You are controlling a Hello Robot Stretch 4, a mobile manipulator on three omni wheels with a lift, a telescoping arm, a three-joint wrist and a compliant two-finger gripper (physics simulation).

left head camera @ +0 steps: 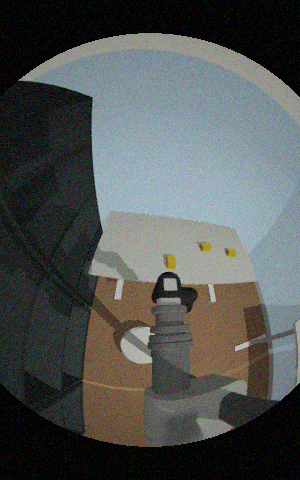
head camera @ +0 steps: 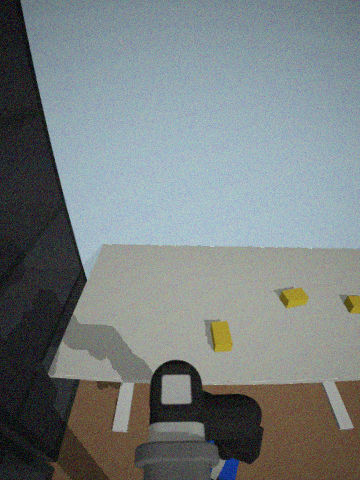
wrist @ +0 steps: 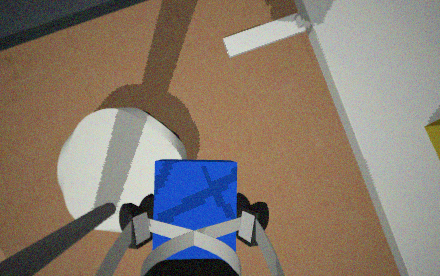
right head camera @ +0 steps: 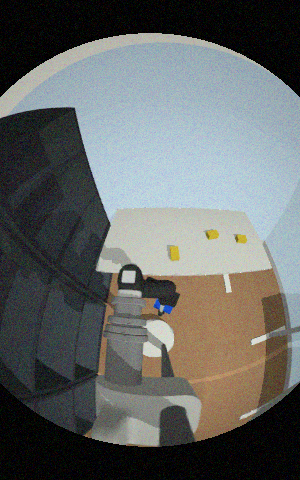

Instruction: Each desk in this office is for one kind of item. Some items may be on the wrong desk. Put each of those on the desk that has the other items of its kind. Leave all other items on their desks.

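Where they show: gripper, fingertip midpoint: [wrist: 195,210] [right head camera: 163,305]; robot's base, link origin: [left head camera: 140,343] [wrist: 133,166] [right head camera: 153,336].
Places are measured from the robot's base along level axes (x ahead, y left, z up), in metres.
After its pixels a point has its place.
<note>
My gripper [wrist: 195,210] {x 0.224, y -0.087, z 0.836 m} is shut on a blue box [wrist: 195,182] {x 0.236, y -0.060, z 0.882 m} [head camera: 229,469] {x 0.201, y -0.109, z 0.882 m} [right head camera: 168,309] {x 0.195, y -0.109, z 0.882 m}, with a fingertip at each side of it. The gripper and box hang over the brown floor, in front of the white desk's near edge. The pale desk [head camera: 150,285] {x 0.922, y 0.112, z 0.692 m} [left head camera: 140,240] {x 0.844, y 0.065, z 0.692 m} [right head camera: 150,227] {x 0.927, y 0.015, z 0.692 m} [wrist: 380,100] {x 0.532, y -0.079, z 0.692 m} carries a near yellow block [head camera: 222,336] {x 0.616, y -0.173, z 0.737 m} [left head camera: 171,261] {x 0.618, y -0.174, z 0.737 m} [right head camera: 174,253] {x 0.612, y -0.173, z 0.737 m}, a middle yellow block [head camera: 294,298] {x 0.788, y -0.513, z 0.737 m} [left head camera: 205,246] {x 0.790, y -0.515, z 0.737 m} [right head camera: 212,234] {x 0.788, y -0.518, z 0.737 m} and a right yellow block [head camera: 353,304] {x 0.740, y -0.768, z 0.736 m} [left head camera: 230,252] {x 0.734, y -0.792, z 0.736 m} [right head camera: 241,239] {x 0.729, y -0.804, z 0.732 m}. Part of a yellow block shows at the wrist view's right edge. The arm hides the box in the left head view.
A large dark panelled structure [head camera: 30,150] {x 1.246, y 0.672, z 1.236 m} [left head camera: 45,200] {x 1.009, y 1.042, z 0.982 m} [right head camera: 45,200] {x 0.975, y 1.042, z 1.116 m} stands close on the left. A white rounded object [wrist: 82,160] {x -0.094, y 0.074, z 0.186 m} [left head camera: 132,345] {x -0.011, y 0.086, z 0.187 m} [right head camera: 162,337] {x 0.007, y -0.092, z 0.187 m} is low beneath the arm. White desk legs [head camera: 123,407] {x 0.639, y 0.291, z -0.004 m} [head camera: 338,405] {x 0.593, y -0.952, z -0.003 m} show below the desk's near edge.
</note>
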